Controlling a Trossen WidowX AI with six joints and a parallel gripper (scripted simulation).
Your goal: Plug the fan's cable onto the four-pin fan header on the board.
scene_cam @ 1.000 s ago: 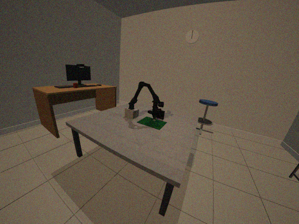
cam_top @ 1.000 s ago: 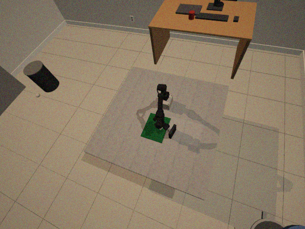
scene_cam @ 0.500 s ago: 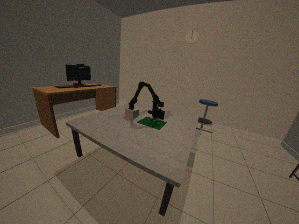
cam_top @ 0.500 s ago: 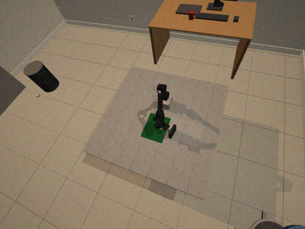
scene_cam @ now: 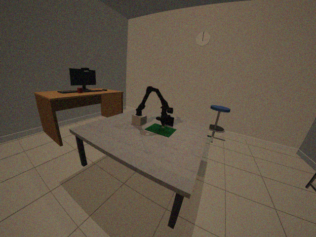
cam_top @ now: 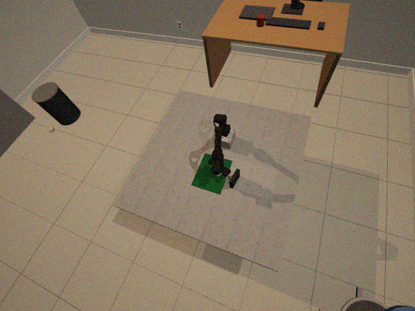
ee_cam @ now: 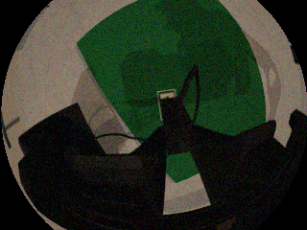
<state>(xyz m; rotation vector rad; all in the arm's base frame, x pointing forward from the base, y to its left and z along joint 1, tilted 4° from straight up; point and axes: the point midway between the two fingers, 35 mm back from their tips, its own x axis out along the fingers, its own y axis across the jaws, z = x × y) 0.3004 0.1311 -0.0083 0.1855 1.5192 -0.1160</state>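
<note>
The dark fan plug is 10 mm ahead of my gripper tip and 10 mm above it. The rest, counted from my gripper tip: green board (60 mm to the right, 60 mm below, 30 mm ahead); black fan (120 mm to the left, 20 mm above); pale four-pin header (40 mm below, 10 mm ahead).
</note>
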